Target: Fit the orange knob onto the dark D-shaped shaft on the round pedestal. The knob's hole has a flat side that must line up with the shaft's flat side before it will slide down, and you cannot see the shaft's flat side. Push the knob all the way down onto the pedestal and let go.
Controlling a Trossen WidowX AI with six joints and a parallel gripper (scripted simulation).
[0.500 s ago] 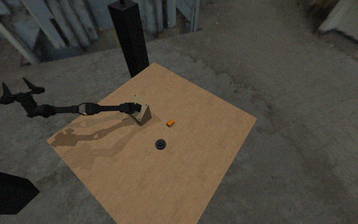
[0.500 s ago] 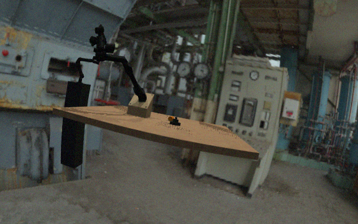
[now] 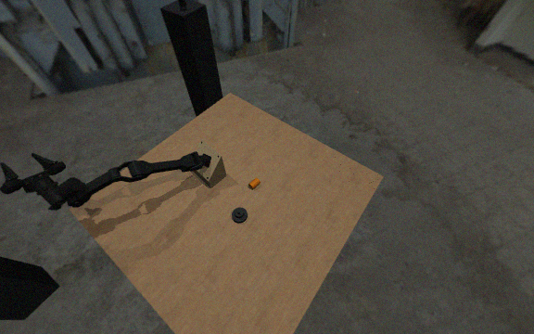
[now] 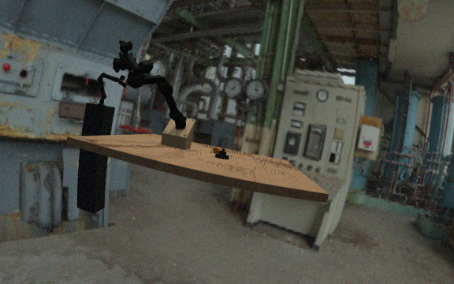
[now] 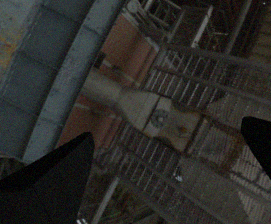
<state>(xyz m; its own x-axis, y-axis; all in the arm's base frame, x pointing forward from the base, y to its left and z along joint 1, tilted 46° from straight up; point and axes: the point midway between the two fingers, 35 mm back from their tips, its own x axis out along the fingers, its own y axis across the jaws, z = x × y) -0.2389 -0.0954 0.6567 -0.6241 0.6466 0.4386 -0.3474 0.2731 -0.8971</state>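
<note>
My gripper tip is 610 mm to the right of the orange knob, 600 mm short of it and 490 mm above it. Round my gripper tip: dark round pedestal 640 mm ahead, 480 mm below, 410 mm to the left.
</note>
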